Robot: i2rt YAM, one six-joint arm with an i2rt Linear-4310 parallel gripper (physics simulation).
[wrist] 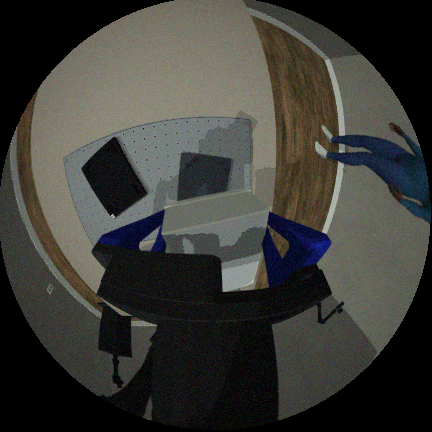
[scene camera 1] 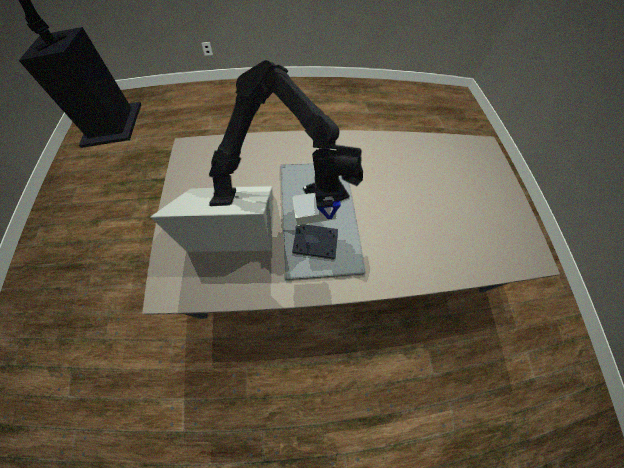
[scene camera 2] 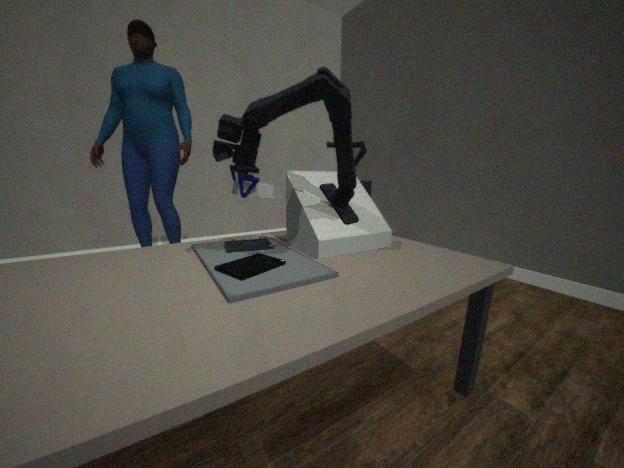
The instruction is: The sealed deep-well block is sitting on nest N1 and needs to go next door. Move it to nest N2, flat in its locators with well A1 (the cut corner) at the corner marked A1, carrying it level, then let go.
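Frame: origin at the arm's base, x ahead, y left, z up, level; centimetres.
Seen in the pictures: gripper, fingertip midpoint: [wrist: 213,213] [scene camera 1: 328,208] [scene camera 2: 239,192]; arm's base, link origin: [scene camera 1: 224,197] [scene camera 2: 338,203].
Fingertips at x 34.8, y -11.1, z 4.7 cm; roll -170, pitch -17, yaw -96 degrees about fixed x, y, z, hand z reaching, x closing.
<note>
Offsets run from my fingertips to a thing's top centre. Level surfaces: height alone.
The white deep-well block @(dx -4.7, dy +0.3, dz +4.0 cm) [scene camera 1: 304,206] [scene camera 2: 265,189] [wrist: 215,212] is held between the blue fingers of my gripper [scene camera 1: 322,205] [scene camera 2: 240,185], high above the board and looking about level. My gripper is shut on it. Nest N1 @(dx -3.2, dy -2.7, dz -18.0 cm) [scene camera 1: 315,241] [scene camera 2: 249,245] [wrist: 205,175], a dark plate, has no block on it. Nest N2 @(dx +4.7, dy +19.1, dz -18.4 cm) [scene camera 2: 249,266] [wrist: 114,177] is the other dark plate, turned at an angle, with a small pale mark at one corner; the arm hides it in scene camera 1. The block's cut corner cannot be made out.
Both nests lie on a grey perforated board @(dx +0.2, dy +9.4, dz -20.1 cm) [scene camera 1: 347,261] [scene camera 2: 307,274] [wrist: 165,135] on the beige table @(dz -21.5 cm) [scene camera 1: 428,201] [scene camera 2: 126,322]. The arm stands on a white sloped pedestal [scene camera 1: 226,234] [scene camera 2: 355,243] beside the board. A person [scene camera 2: 151,115] stands beyond the table.
</note>
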